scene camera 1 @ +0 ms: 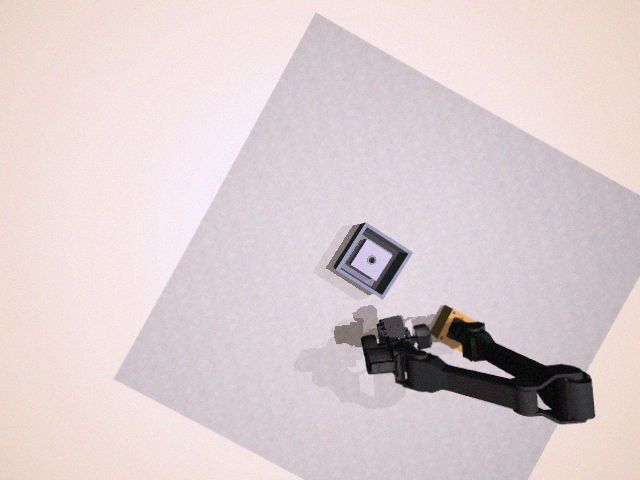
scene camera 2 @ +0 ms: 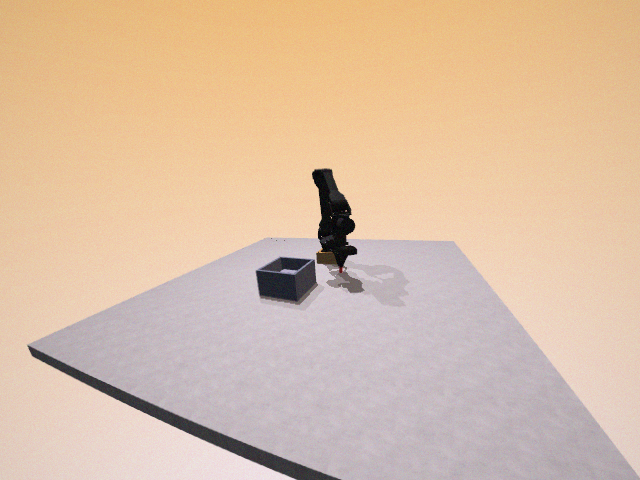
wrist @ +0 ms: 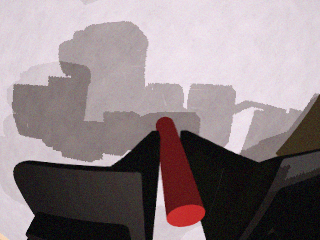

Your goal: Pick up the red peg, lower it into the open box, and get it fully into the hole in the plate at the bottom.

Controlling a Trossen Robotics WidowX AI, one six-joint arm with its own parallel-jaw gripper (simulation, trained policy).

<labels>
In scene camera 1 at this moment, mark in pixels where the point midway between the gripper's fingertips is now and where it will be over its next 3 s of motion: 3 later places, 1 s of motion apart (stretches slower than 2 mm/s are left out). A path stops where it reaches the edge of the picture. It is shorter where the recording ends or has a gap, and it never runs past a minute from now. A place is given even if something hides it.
My gripper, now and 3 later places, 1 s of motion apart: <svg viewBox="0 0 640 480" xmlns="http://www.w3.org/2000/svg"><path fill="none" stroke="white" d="M388 331L382 304L377 266L367 251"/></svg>
</labels>
